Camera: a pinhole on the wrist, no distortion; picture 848 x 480 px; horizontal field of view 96.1 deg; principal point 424.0 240.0 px. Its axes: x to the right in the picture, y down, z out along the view. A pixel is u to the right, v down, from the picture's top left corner.
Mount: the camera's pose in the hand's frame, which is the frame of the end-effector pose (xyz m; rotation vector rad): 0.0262 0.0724 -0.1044 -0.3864 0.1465 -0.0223
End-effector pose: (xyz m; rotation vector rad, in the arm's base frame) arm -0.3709 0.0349 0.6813 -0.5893 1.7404 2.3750
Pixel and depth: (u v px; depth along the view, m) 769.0 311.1 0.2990
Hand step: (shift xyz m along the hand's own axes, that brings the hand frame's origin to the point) 0.3374 0.2224 0.1110
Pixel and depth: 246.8 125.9 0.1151
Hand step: -0.0096 0.0862 0.0214
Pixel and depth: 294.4 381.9 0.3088
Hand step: -0.0331 0.2995 0.1496
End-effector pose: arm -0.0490 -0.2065 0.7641 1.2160 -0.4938 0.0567
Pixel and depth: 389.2 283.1 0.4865
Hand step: 0.0532 0.3074 0.3265
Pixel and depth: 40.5 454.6 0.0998
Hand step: -0.0589 0.1667 -0.0203
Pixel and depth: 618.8 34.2 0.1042
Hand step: 0.0945 0.0566 0.0049
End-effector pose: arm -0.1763 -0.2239 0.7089 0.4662 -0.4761 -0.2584
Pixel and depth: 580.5 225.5 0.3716
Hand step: 0.2317 0.1907 0.2202
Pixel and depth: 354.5 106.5 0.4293
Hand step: 0.0126 0.0975 0.3563
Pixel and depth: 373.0 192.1 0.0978
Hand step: 0.0277 0.0982 -0.0084
